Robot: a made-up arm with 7 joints.
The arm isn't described. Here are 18 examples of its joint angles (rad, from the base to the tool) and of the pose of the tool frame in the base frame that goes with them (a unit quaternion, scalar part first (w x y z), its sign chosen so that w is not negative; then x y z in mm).
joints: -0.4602 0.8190 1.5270 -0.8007 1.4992 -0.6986 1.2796
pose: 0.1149 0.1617 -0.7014 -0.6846 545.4 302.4 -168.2
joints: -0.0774 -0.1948 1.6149 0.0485 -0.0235 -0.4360 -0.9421
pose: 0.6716 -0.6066 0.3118 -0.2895 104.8 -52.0 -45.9
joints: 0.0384 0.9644 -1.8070 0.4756 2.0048 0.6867 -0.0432
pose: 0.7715 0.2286 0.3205 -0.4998 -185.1 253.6 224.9
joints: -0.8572 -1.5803 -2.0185 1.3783 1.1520 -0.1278 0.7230
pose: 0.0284 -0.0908 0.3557 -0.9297 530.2 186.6 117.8
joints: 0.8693 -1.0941 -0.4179 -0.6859 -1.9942 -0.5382 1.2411
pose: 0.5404 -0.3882 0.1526 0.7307 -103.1 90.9 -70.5
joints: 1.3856 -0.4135 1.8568 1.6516 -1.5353 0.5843 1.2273
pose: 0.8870 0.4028 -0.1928 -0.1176 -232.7 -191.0 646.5
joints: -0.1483 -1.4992 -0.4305 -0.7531 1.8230 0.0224 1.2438
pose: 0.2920 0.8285 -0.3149 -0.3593 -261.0 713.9 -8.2
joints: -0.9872 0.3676 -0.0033 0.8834 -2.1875 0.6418 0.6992
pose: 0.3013 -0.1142 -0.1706 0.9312 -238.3 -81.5 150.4
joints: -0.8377 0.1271 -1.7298 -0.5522 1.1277 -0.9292 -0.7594
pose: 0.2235 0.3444 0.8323 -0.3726 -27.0 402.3 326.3
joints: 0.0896 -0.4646 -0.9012 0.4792 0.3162 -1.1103 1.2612
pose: 0.8055 0.5012 0.0568 -0.3111 -377.3 388.8 138.5
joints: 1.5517 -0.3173 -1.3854 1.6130 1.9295 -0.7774 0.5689
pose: 0.4274 -0.8036 0.0393 -0.4125 131.3 150.3 -322.7
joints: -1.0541 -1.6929 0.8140 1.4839 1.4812 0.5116 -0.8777
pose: 0.5684 0.0200 0.4979 -0.6547 -123.7 402.5 675.1
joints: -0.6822 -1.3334 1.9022 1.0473 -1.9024 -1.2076 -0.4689
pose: 0.4157 0.1723 0.7406 -0.4990 -172.1 -26.6 143.3
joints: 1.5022 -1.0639 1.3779 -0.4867 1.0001 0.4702 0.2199
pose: 0.6326 -0.1120 0.0645 -0.7637 -138.1 -139.0 422.2
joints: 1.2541 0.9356 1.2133 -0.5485 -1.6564 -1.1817 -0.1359
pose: 0.1926 -0.7173 -0.1610 -0.6500 505.2 -98.4 284.7
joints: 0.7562 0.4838 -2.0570 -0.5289 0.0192 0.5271 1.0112
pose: 0.1973 -0.5965 0.3000 0.7178 -87.5 246.2 -37.1
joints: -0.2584 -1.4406 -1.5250 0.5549 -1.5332 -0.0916 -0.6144
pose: 0.9069 -0.3285 0.2323 -0.1253 237.7 545.2 196.7
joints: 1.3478 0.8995 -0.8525 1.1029 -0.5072 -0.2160 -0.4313
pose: 0.6066 -0.0330 -0.3262 -0.7242 -213.3 17.2 263.1
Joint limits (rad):
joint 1: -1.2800..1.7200
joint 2: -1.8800..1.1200
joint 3: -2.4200..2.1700
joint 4: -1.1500..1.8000
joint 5: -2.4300..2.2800
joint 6: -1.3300..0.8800
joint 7: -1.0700..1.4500
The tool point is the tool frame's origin. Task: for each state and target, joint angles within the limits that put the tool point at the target. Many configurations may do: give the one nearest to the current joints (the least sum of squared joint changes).
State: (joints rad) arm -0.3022 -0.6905 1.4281 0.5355 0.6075 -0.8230 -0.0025
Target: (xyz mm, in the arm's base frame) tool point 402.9 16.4 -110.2
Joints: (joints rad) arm -0.9502 0.2715 2.1700 0.8542 0.8622 -1.0746 0.0089
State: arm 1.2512 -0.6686 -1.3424 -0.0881 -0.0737 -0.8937 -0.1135
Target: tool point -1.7 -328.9 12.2
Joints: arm 1.7200 -0.4745 -1.0985 -0.7001 -0.3779 -0.5811 -0.4783
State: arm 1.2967 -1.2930 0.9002 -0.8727 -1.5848 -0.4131 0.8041
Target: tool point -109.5 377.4 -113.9
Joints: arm 0.8002 -1.8800 0.4485 -0.2648 -1.2412 -0.6394 1.3326
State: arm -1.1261 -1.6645 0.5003 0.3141 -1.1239 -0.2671 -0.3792
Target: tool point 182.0 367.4 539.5
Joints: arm -0.9741 -1.8800 -0.3528 0.8520 -0.8936 -0.5014 -0.0699
